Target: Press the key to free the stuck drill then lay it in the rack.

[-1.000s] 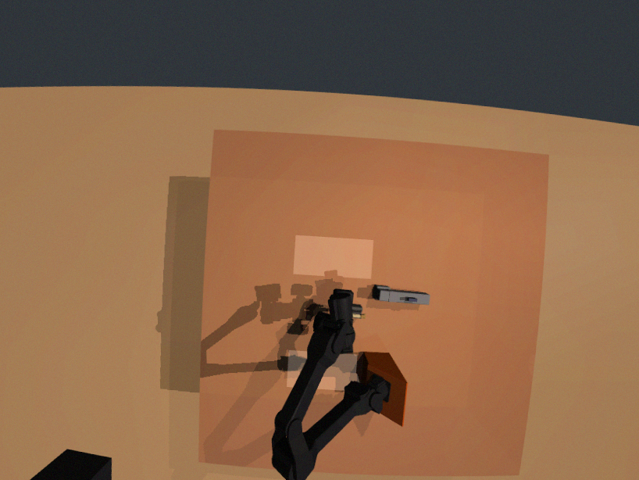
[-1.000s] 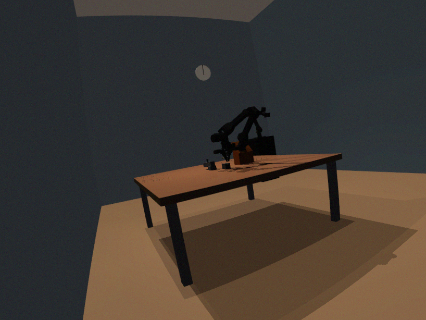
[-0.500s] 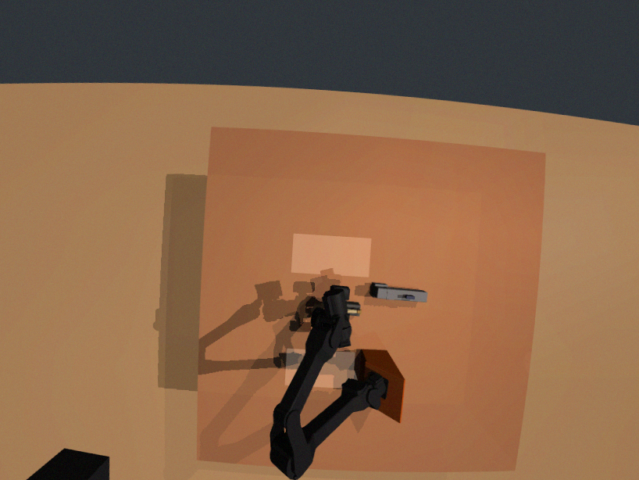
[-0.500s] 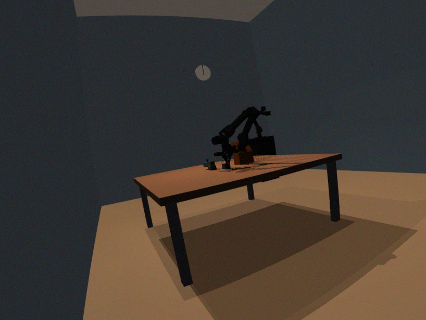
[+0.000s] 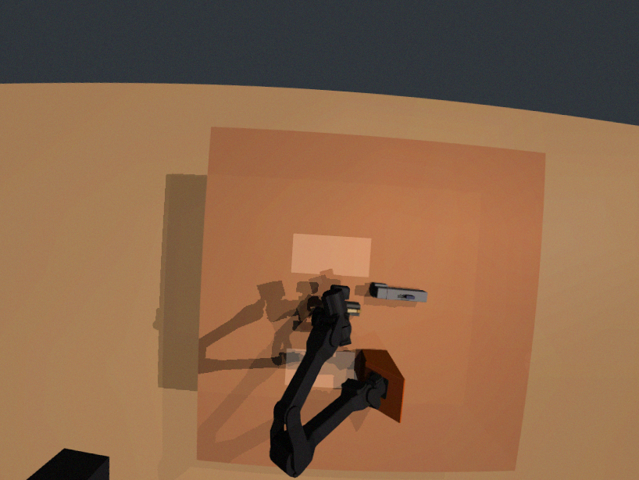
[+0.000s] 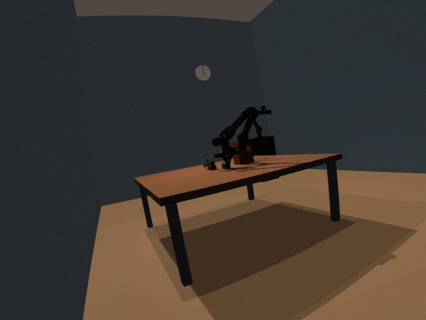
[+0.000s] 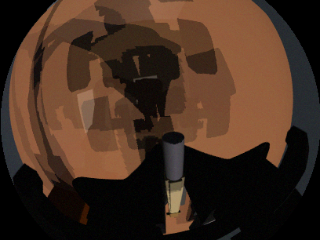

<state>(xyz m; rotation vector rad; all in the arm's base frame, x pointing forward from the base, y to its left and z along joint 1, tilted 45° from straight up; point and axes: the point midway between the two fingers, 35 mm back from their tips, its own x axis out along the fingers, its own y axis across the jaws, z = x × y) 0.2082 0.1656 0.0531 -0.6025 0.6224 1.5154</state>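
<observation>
Right now my gripper tip is 40 mm to the left of the drill and 30 mm below it. Round my gripper tip: dark block (50 mm to the right, 10 mm below).
</observation>
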